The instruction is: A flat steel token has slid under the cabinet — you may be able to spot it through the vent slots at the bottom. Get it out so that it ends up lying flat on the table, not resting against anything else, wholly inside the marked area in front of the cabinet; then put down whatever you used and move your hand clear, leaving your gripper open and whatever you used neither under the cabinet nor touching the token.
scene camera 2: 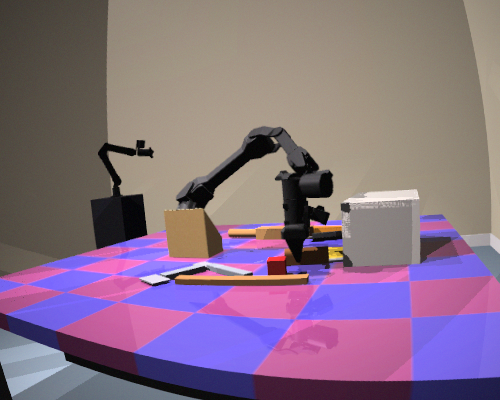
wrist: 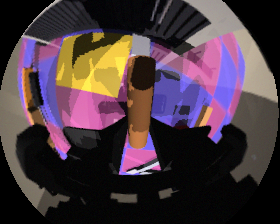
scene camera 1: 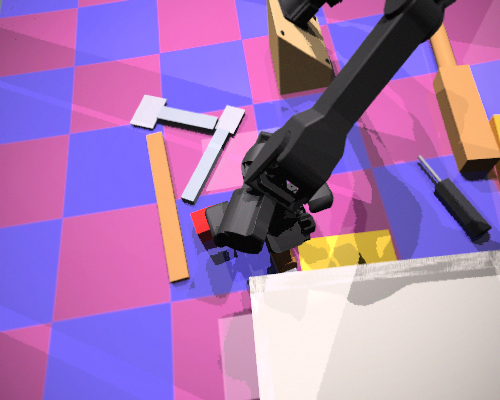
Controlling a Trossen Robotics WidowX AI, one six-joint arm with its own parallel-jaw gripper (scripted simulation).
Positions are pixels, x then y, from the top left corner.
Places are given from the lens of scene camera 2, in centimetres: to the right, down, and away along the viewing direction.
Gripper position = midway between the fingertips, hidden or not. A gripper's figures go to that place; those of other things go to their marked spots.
my gripper [scene camera 2: 298, 260]: 12, 15, 95
long wooden bar [scene camera 2: 300, 279]: 10, 16, 77
white cabinet [scene camera 2: 378, 228]: 29, 6, 83
